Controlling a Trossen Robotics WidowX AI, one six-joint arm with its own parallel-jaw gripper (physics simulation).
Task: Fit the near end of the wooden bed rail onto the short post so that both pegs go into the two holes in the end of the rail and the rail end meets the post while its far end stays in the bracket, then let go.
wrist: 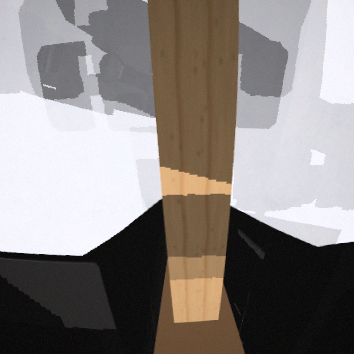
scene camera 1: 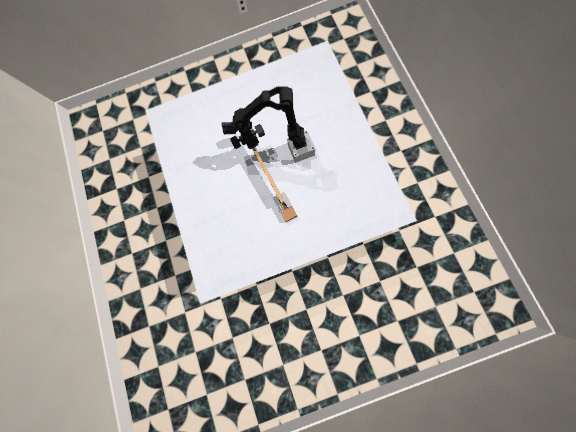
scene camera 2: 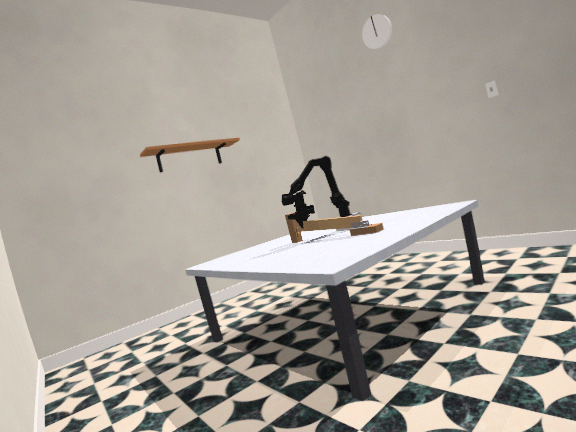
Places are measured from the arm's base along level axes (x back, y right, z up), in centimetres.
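Where they show: gripper, fingertip midpoint: (wrist: 187,206) (scene camera 2: 303,228); arm's base, link origin: (scene camera 1: 299,142) (scene camera 2: 345,216).
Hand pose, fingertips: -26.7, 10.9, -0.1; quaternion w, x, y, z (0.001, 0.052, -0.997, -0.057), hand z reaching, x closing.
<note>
Each offset is from my fingertips to the centre of the thing, as dx, dy, dz. "spot": to the spot under its first point. Level surfaces: height alone.
The wooden rail @[+2.6, -18.8, -0.1] (scene camera 1: 269,177) (scene camera 2: 332,223) (wrist: 195,125) is a long, light board on edge above the table. My gripper (scene camera 1: 253,147) (scene camera 2: 302,223) (wrist: 187,206) is shut on the rail close to its near end. The short post @[spot: -2.9, +5.2, -4.2] (scene camera 2: 296,236) (wrist: 200,342) stands upright on the table; in the wrist view its darker brown face lies right at the rail's near end. The gripper hides the post in scene camera 1. The pegs and holes are hidden, and I cannot tell whether a small gap remains. The far end sits at the grey bracket @[spot: +5.4, -40.8, -1.5] (scene camera 1: 283,204) (scene camera 2: 361,224).
An orange-brown block @[+6.0, -42.1, -6.1] (scene camera 1: 289,214) (scene camera 2: 372,229) lies at the bracket end. The arm's grey base (scene camera 1: 302,149) is on the white table @[dz -7.9] (scene camera 1: 240,240) (scene camera 2: 280,260), to one side of the rail. A wall shelf (scene camera 2: 190,146) hangs far behind.
</note>
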